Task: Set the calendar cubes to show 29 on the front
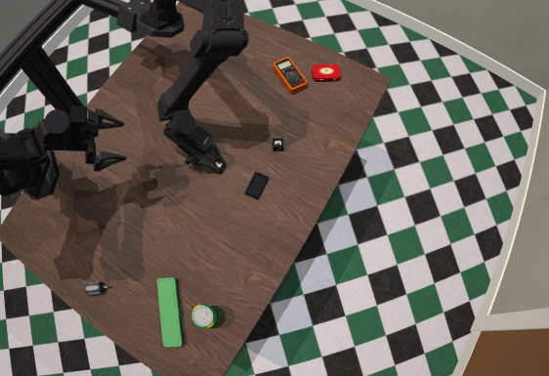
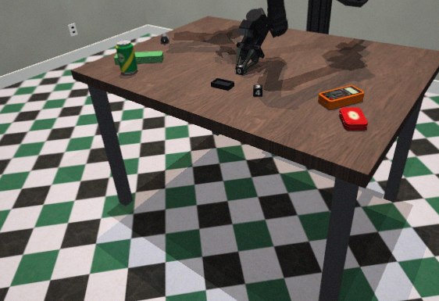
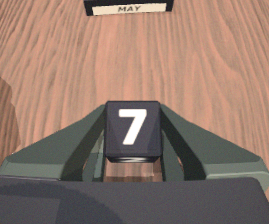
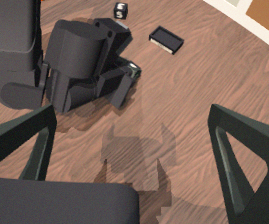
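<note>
My left gripper is now 11 cm short of the black cube, 15 cm to the right of it and 1 cm above it. From my left hand the other things lie so: black calendar tray 12 cm ahead, 1 cm to the left, 1 cm below; then green case 11 cm ahead, 45 cm to the right, 1 cm below; then red box 12 cm ahead, 46 cm to the left, 1 cm below.
</note>
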